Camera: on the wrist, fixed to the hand. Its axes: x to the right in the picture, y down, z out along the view.
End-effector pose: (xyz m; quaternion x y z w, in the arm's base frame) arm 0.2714 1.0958 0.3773 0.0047 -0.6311 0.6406 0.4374
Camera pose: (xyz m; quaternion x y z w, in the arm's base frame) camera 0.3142 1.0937 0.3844 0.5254 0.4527 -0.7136 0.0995
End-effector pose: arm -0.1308 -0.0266 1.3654 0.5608 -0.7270 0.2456 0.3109
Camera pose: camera -0.0937 -0.0043 1.3623 -0.1659 -0.8968 0.3859 0.1386
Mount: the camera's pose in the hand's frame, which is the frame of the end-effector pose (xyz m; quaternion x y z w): -0.0236 -0.0303 -0.0202 -0.0690 0.0791 0.7095 0.6968
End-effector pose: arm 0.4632 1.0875 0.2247 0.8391 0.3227 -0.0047 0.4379
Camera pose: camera 0.4224 1.1021 0.2218 0.7838 -0.3355 0.3961 0.3408
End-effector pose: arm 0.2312 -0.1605 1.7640 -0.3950 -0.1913 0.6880 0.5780
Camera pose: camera 0.2666 -0.1789 1.7810 0.5053 -0.1452 -0.8451 0.0975
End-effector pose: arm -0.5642 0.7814 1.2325 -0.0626 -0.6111 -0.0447 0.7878
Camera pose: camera -0.5552 0.7482 1.2060 -0.5280 -0.3160 0.4807 0.6247
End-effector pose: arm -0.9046 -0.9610 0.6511 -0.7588 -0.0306 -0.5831 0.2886
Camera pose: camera -0.9412 -0.9385 0.6451 -0.5242 0.5801 -0.2637 0.5649
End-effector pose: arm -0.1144 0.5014 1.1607 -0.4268 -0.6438 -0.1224 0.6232
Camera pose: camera -0.1249 0.4597 1.1545 -0.7875 -0.0880 0.2787 0.5426
